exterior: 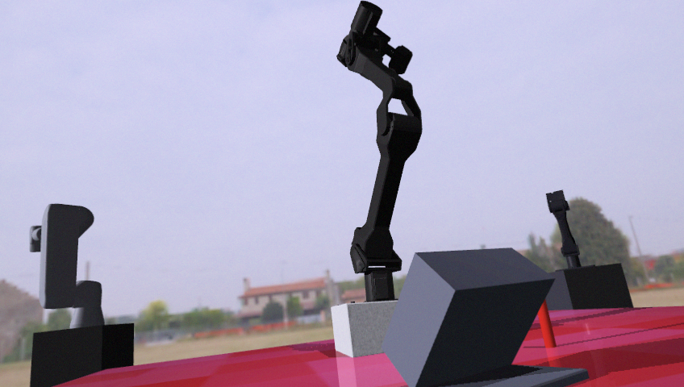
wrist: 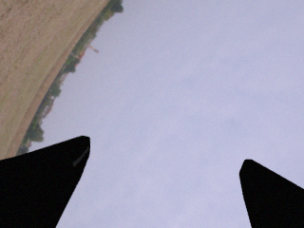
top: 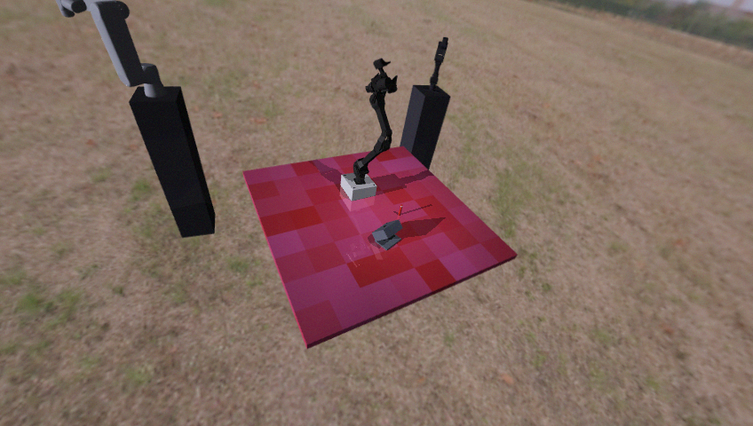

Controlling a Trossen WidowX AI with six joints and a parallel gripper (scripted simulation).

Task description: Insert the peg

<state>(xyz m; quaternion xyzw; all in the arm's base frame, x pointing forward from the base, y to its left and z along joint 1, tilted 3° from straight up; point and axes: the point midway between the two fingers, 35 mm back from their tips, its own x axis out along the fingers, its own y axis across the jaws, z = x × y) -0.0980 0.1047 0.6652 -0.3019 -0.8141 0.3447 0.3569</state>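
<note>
Right now the red peg is 40 cm ahead of my gripper tip, 2 cm to the left of it and 70 cm below it. Also, from my gripper tip: grey sloped panel block 57 cm ahead, 14 cm to the right, 69 cm below.
</note>
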